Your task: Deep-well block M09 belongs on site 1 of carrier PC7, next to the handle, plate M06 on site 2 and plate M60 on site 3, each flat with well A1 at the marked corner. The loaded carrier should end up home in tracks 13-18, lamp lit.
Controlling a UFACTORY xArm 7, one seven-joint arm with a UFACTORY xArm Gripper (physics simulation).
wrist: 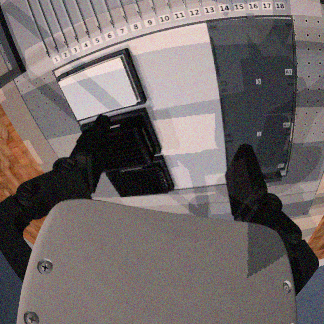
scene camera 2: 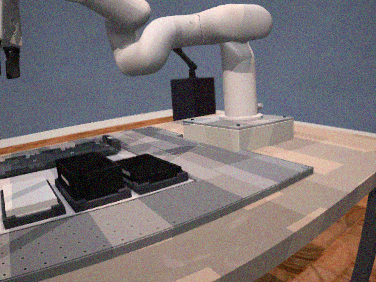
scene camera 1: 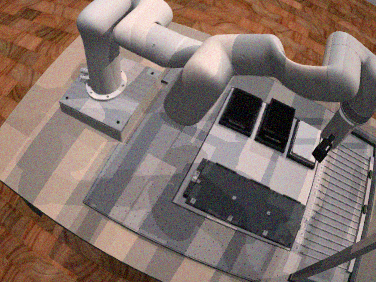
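Where they show: gripper, between the fingertips: [wrist: 172, 145] [scene camera 2: 4, 77] [scene camera 1: 326, 147]; arm's base, origin of its link: [scene camera 2: 241, 118] [scene camera 1: 106, 84].
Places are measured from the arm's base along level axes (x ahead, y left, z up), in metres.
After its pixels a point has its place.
My gripper [scene camera 1: 324, 149] @(x 0.595, y -0.127, z 0.173 m) [scene camera 2: 6, 74] @(x 0.595, y -0.127, z 0.173 m) [wrist: 172, 145] @(x 0.595, y -0.127, z 0.173 m) is open and empty, high above the table. In the wrist view its left fingertip overlaps the tall black block [scene camera 1: 276, 117] @(x 0.495, y 0.045, z 0.006 m) [scene camera 2: 89, 175] @(x 0.529, y 0.103, z 0.005 m) [wrist: 125, 140] @(x 0.519, y 0.008, z 0.006 m) and its right fingertip overlaps the carrier's edge. The block, a lower black plate [scene camera 1: 241, 106] @(x 0.390, y 0.064, z -0.019 m) [scene camera 2: 151, 166] @(x 0.394, y 0.082, z -0.020 m) [wrist: 140, 181] @(x 0.399, y 0.052, z -0.019 m) and a white plate [scene camera 1: 306, 139] @(x 0.610, y 0.023, z -0.019 m) [scene camera 2: 30, 196] @(x 0.616, y 0.049, z -0.019 m) [wrist: 97, 87] @(x 0.618, y 0.011, z -0.019 m) lie flat in separate dark holders, in a row. Their names are unreadable. The dark carrier [scene camera 1: 245, 205] @(x 0.459, y -0.224, z -0.034 m) [scene camera 2: 60, 150] @(x 0.438, y -0.267, z -0.034 m) [wrist: 245, 100] @(x 0.499, y -0.201, z -0.034 m) bears no plates and lies outside the tracks, beside numbers 14-18. No lit lamp shows.
The numbered track deck [scene camera 1: 335, 200] @(x 0.748, y -0.139, z -0.044 m) [wrist: 120, 15] @(x 0.704, y -0.074, z -0.045 m) adjoins the pale pad [scene camera 1: 220, 150] @(x 0.362, y -0.081, z -0.044 m) [wrist: 185, 95] @(x 0.536, y -0.107, z -0.045 m) under carrier and holders. A grey bar [scene camera 1: 335, 260] @(x 0.630, y -0.407, z 0.207 m) crosses the deck's near corner. The robot base [scene camera 1: 95, 112] @(x 0.011, y -0.101, z -0.003 m) [scene camera 2: 240, 134] @(x 0.136, y 0.093, z -0.011 m) and a dark box [scene camera 2: 193, 98] stand farther off.
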